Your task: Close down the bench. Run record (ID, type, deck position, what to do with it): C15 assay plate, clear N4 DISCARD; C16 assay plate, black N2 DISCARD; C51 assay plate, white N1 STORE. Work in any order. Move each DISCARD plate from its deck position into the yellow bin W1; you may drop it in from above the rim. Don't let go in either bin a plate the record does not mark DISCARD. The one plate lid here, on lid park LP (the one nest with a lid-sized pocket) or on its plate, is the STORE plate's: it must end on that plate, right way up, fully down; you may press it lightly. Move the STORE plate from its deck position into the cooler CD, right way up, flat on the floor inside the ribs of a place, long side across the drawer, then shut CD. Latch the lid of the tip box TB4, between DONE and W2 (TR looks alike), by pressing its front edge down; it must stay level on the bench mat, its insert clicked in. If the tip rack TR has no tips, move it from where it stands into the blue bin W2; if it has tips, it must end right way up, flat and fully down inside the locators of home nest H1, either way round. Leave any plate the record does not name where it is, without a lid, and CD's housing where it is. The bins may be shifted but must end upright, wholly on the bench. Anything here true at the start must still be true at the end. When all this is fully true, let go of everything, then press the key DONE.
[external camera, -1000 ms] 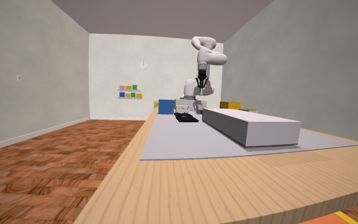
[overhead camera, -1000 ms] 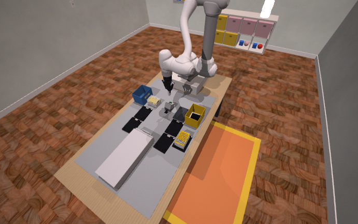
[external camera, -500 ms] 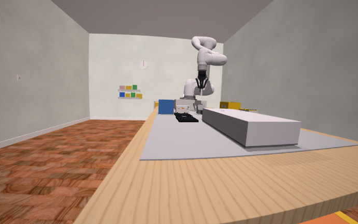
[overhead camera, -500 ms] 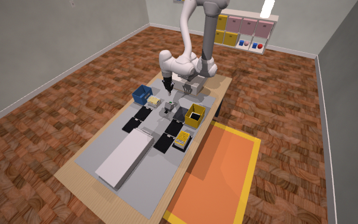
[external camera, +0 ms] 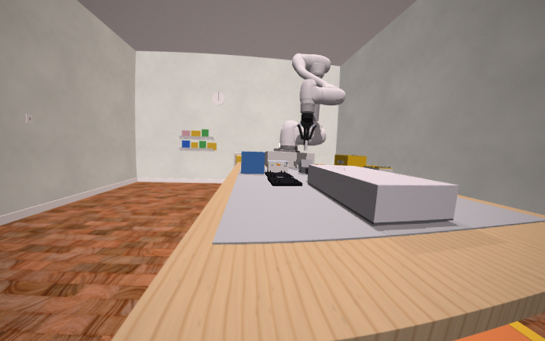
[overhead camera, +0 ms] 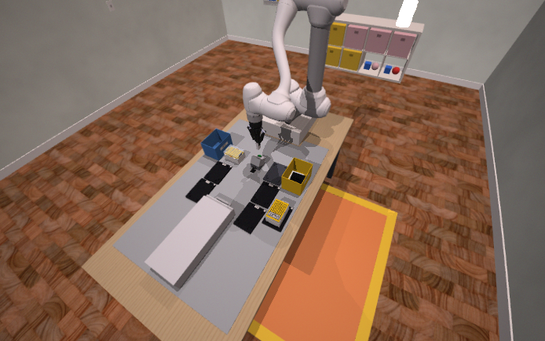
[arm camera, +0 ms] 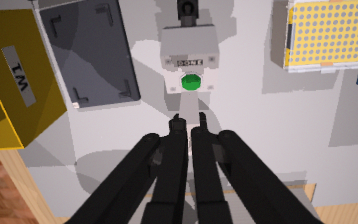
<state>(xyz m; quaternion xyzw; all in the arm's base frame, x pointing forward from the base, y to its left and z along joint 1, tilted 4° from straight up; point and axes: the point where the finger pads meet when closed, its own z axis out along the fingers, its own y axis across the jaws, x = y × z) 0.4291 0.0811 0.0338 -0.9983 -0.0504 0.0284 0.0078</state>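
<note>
My gripper is now 110 mm above the done key. From my hand the other things lie so: tip box TB4: 180 mm to the right, 130 mm below, 70 mm ahead; then grey lid park: 170 mm below, 150 mm to the left, 20 mm ahead; then black nest N3: 200 mm to the left, 190 mm ahead, 170 mm below.
</note>
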